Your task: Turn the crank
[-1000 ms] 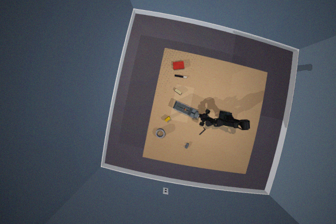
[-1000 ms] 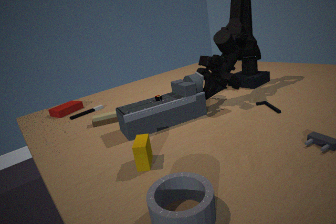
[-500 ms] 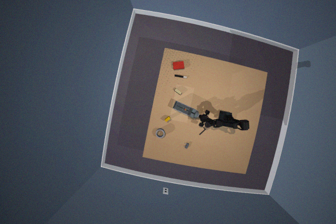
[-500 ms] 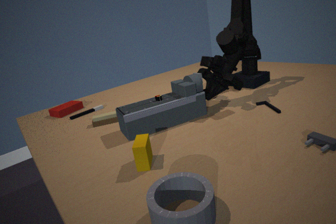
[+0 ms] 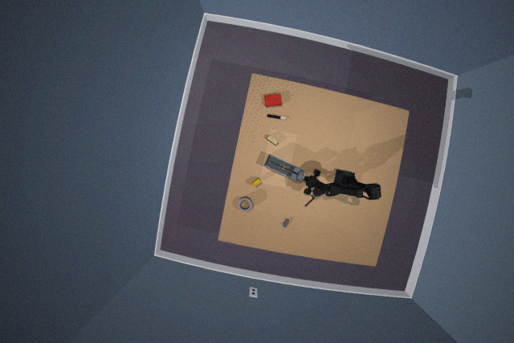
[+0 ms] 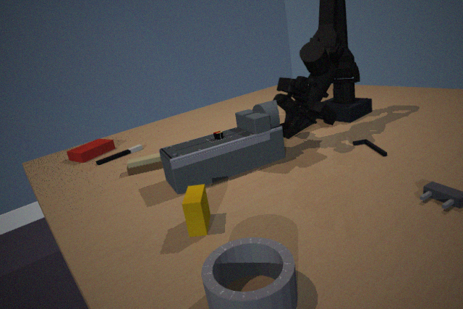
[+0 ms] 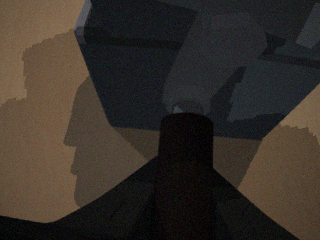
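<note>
My gripper tip is now 170 mm short of the red pointer, 20 mm to the left of it and 50 mm below it. The rest, counted from my gripper tip: black hex key 130 mm behind, 140 mm to the left, 30 mm below; then yellow block 300 mm ahead, 150 mm to the left; then black crank handle 20 mm behind, 30 mm above.
</note>
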